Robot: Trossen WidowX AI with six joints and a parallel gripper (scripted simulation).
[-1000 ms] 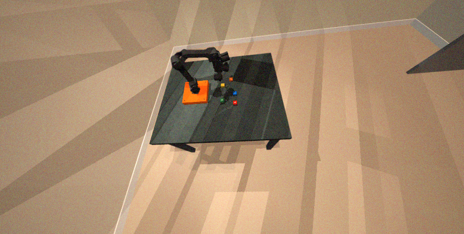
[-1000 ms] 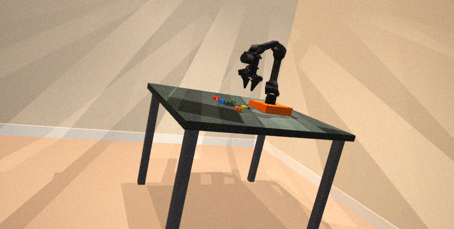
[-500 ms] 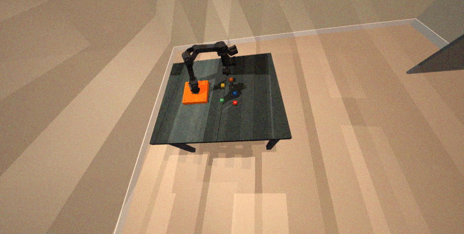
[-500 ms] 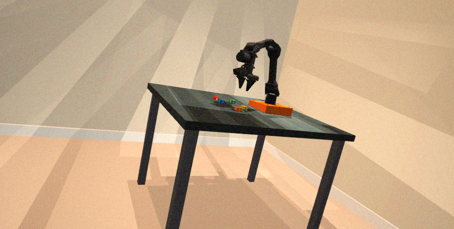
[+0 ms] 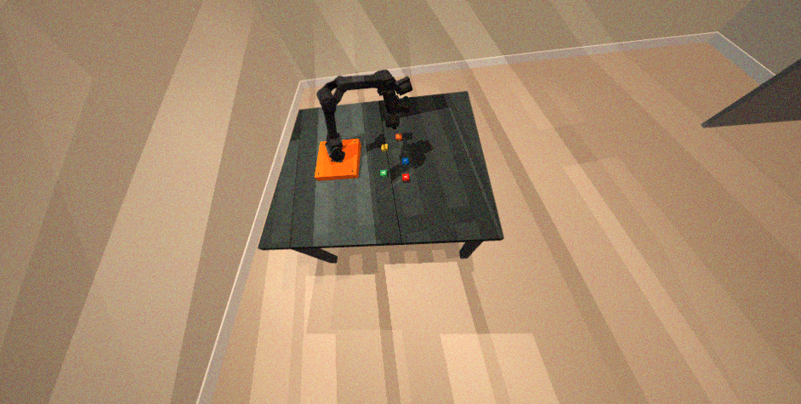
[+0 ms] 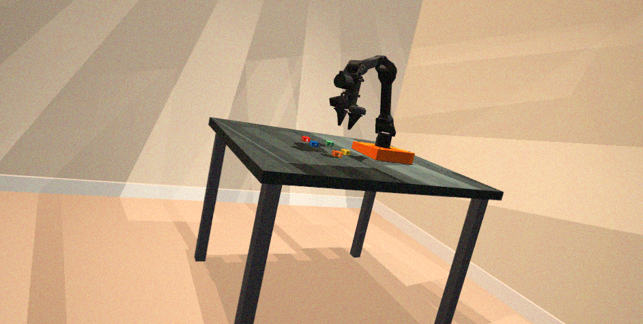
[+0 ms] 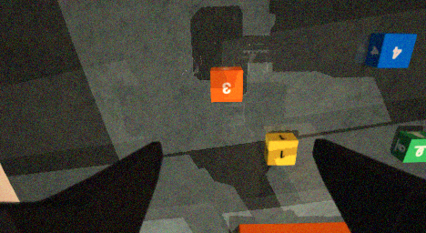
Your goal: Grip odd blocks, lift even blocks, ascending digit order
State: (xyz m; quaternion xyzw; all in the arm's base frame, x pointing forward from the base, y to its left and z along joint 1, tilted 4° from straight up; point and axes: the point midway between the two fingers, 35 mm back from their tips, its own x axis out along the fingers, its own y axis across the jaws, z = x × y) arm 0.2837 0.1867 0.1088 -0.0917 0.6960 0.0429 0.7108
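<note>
The yellow block lies 6 cm behind my gripper tip, 7 cm to the right of it and 12 cm below it. From my gripper tip the other things lie so: orange block 12 cm below; then blue block 7 cm ahead, 15 cm to the right, 12 cm below; then green block 3 cm behind, 24 cm to the right, 12 cm below.
</note>
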